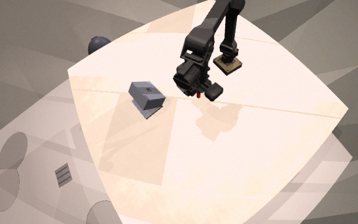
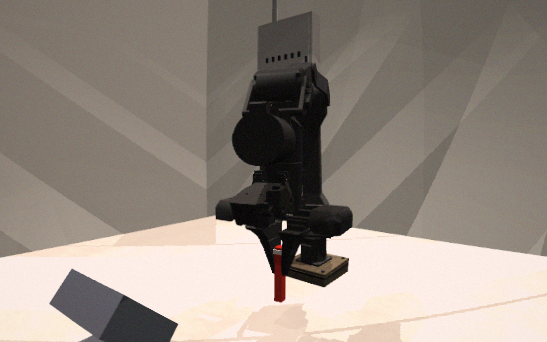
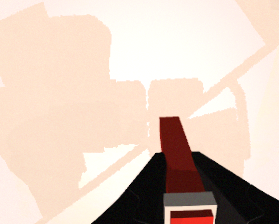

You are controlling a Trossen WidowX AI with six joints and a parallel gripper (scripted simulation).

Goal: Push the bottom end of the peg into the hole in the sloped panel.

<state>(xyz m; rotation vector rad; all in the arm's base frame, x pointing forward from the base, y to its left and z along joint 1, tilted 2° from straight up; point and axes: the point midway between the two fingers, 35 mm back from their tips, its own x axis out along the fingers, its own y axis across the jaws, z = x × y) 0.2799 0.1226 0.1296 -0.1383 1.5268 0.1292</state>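
Now: gripper tip 18 cm short of the grey sloped panel, 15 cm to the left of it and 5 cm above it. Also, from my gripper tip: red square peg: 2 cm above.
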